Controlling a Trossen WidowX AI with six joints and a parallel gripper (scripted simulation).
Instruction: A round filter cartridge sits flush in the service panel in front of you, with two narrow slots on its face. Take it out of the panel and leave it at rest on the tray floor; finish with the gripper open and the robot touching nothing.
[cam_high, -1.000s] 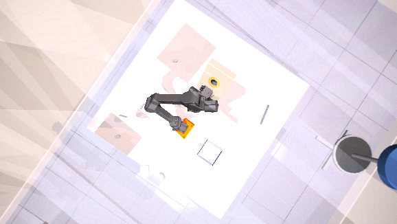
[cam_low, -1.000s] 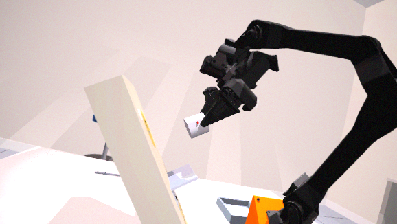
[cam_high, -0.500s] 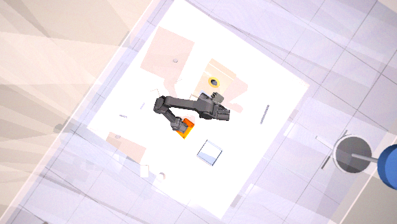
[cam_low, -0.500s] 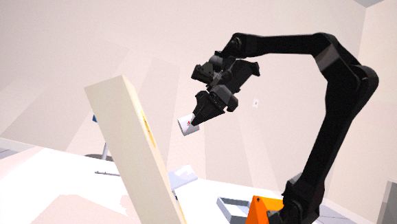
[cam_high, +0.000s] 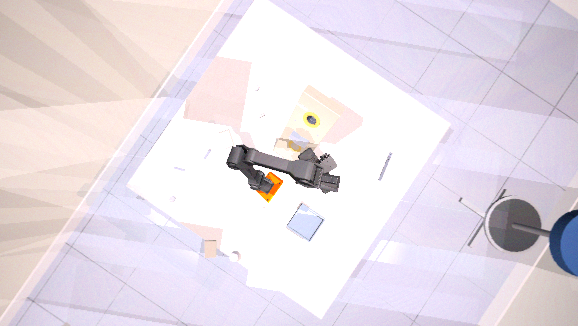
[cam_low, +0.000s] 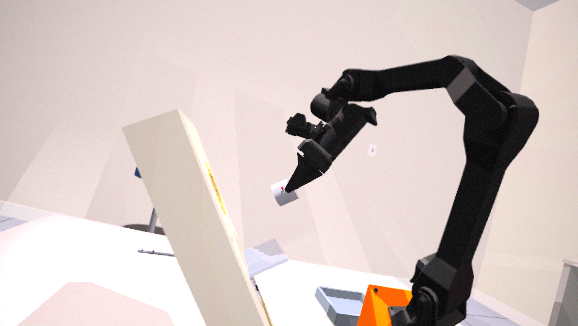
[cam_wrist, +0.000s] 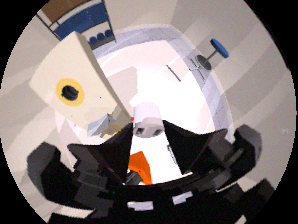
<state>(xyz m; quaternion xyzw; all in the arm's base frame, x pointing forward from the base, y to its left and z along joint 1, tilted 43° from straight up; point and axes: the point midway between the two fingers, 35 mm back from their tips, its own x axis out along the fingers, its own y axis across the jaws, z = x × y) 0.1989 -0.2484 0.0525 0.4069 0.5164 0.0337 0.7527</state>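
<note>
Now: gripper tip 290 mm past the grey tray, 280 mm above it and 130 mm to the left of it. Round my gripper tip: round filter cartridge: right at my gripper tip.
</note>
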